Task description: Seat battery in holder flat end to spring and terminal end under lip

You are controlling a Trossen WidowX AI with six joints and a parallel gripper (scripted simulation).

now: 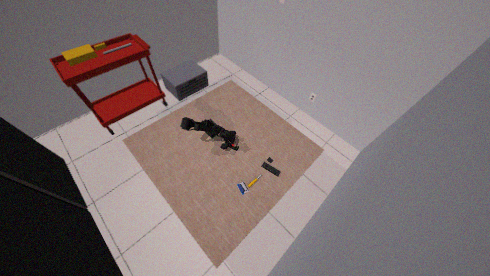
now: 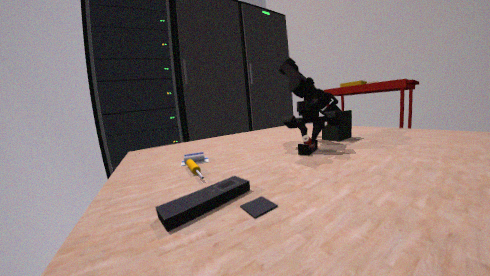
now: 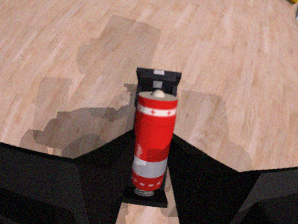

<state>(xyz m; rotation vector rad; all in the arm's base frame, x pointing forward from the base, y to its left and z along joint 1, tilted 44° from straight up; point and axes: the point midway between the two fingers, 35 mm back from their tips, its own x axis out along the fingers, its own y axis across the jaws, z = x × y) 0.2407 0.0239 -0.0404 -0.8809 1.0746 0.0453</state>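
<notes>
Now: the battery 10 mm above my gripper tip. From my gripper tip the other things lie so: thin black plate 300 mm ahead, 180 mm to the left, 30 mm below; yellow screwdriver 360 mm ahead, 40 mm to the right, 20 mm below; long black bar 370 mm ahead, 120 mm to the left, 10 mm below.
</notes>
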